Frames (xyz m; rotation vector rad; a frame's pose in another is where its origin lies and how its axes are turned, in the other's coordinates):
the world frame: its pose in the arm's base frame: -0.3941 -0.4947 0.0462 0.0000 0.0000 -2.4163
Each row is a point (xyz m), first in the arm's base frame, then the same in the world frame.
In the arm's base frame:
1: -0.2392 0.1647 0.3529
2: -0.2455 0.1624 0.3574
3: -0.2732 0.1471 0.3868
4: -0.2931 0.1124 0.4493
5: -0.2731 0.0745 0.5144
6: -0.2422 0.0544 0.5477
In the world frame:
1: -0.5533 -0.3907 0.3067
2: -0.5471 -0.3931 0.3112
3: -0.5162 -0.4001 0.3406
4: -0.4783 -0.3873 0.4031
5: -0.4681 -0.3457 0.4682
6: -0.4779 -0.3101 0.5015

